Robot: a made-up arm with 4 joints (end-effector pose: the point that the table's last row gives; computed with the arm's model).
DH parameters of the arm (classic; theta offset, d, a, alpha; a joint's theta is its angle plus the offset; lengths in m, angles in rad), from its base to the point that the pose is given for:
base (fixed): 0 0 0 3.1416
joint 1: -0.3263 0 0.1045 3.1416
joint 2: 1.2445 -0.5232 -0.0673 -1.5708
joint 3: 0 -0.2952 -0.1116 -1.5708
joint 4: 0.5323 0 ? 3.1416
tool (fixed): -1.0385 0.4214 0 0
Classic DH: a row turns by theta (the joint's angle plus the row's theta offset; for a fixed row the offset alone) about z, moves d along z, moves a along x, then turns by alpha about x.
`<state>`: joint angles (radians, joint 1 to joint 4).
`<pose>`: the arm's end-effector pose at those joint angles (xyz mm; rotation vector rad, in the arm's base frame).
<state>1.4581 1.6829 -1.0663 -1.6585</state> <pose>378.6 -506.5 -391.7 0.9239 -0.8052 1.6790</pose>
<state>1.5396 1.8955 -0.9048 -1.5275</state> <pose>414.9 -431.8 -321.6 0.8698 -0.5771 1.7366</pose>
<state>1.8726 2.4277 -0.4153 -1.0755</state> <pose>374.6 -210.7 -159.2 0.4488 -0.1195 1.6048</pose>
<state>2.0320 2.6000 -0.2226 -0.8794</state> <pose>326.7 -131.6 -122.8 0.2403 -0.0377 1.4410</pose>
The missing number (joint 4, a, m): 0.0678
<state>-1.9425 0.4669 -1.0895 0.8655</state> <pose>-10.8 684.3 -416.7 -0.0796 1.1924 1.3758</pose>
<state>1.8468 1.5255 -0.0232 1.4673</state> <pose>275.4 -422.8 -105.2 0.0224 0.0144 -1.7885</pose>
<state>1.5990 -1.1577 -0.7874 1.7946</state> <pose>-467.9 213.3 -337.9 -0.7889 0.4118 1.6318</pose>
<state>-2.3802 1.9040 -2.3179 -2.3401</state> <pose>-453.6 -44.2 -903.1 -1.3099 -1.9199 0.1723</pose>
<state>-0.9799 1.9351 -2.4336 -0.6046</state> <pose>-186.4 466.2 -871.9 -1.1428 -2.5896 -1.0274</pose>
